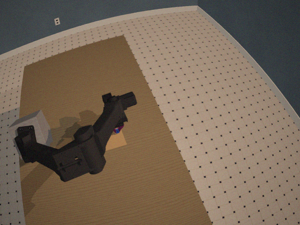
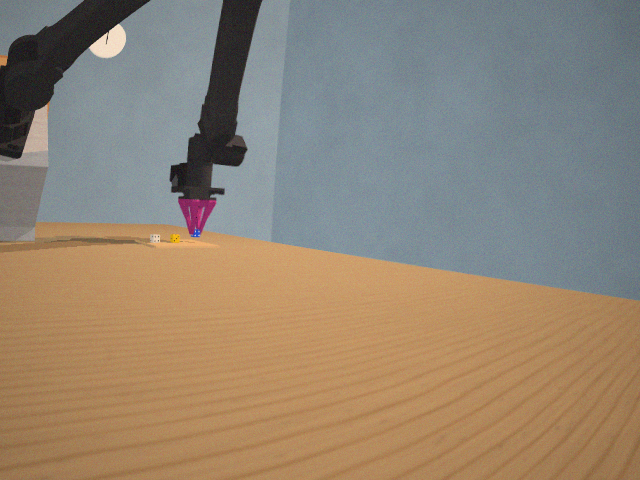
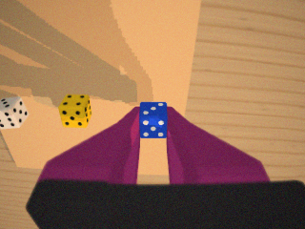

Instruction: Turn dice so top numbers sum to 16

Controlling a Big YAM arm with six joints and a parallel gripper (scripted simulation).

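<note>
Right now the yellow die is 50 mm behind my hand, 20 mm below it and 10 mm to the right of it. Round my hand: mat (50 mm behind, 30 mm below, 10 mm to the right); then white die (100 mm behind, 20 mm to the right, 20 mm below); then blue die (10 mm below).
</note>
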